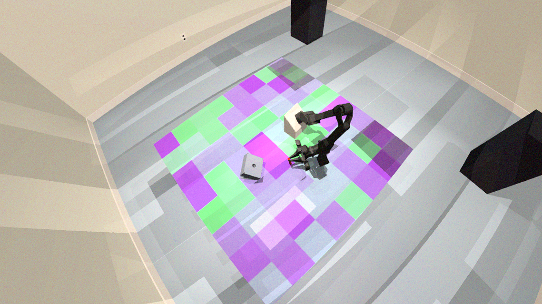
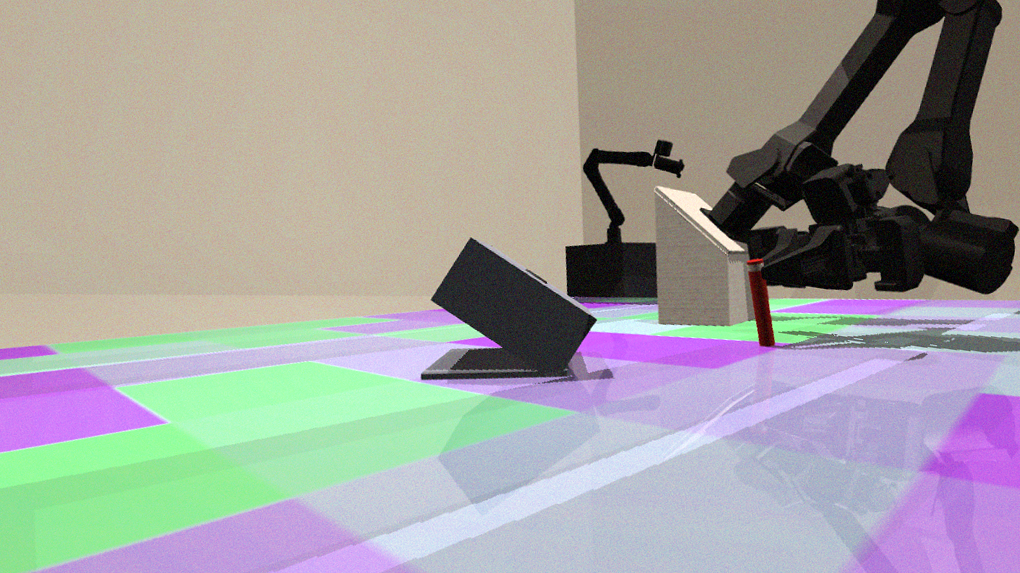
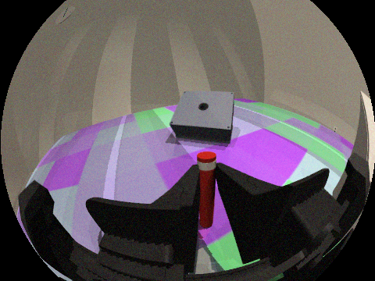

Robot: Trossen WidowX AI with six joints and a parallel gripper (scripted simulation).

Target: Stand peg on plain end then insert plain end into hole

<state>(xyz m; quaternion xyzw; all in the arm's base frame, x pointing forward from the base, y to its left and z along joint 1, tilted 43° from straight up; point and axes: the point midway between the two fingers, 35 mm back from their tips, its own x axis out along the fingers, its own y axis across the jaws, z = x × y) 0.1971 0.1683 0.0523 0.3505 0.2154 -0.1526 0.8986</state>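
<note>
The peg lies 1 cm below my gripper tip. From my gripper tip the other things lie so: sloped panel (19 cm ahead, 12 cm to the right, 2 cm below).
</note>
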